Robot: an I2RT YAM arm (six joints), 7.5 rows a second.
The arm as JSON. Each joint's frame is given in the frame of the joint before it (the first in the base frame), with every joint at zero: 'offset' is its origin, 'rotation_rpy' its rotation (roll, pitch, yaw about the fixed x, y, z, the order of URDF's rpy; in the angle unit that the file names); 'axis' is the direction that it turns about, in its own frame. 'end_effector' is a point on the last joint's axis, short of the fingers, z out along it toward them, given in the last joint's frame.
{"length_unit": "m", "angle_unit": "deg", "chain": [
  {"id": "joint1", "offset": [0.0, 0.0, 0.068], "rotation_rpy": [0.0, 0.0, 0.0], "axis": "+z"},
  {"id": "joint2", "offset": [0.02, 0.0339, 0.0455], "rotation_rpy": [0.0, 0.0, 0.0], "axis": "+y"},
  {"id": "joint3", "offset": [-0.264, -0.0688, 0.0], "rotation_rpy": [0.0, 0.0, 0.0], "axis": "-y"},
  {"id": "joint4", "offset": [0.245, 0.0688, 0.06], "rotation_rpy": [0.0, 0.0, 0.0], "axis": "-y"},
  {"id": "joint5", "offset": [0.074, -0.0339, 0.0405], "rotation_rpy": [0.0, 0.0, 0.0], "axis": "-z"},
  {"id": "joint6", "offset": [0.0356, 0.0, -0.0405], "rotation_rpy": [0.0, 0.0, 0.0], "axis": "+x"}
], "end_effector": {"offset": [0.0, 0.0, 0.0], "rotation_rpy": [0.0, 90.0, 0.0]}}
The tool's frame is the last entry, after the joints.
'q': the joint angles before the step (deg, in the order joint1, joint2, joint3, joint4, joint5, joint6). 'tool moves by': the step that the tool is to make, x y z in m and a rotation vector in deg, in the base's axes. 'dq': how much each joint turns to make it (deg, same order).
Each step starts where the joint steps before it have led.
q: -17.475, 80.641, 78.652, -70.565, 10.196, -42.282
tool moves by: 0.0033, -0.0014, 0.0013, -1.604, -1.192, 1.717
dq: 0.001, 0.002, 0.011, 1.979, 0.569, -2.033
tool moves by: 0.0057, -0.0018, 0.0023, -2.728, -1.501, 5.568
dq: -0.001, -0.008, -0.012, 3.393, -0.001, -6.077
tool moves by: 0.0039, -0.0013, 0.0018, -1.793, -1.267, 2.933
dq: -0.012, 0.000, -0.007, 2.369, 0.016, -3.289
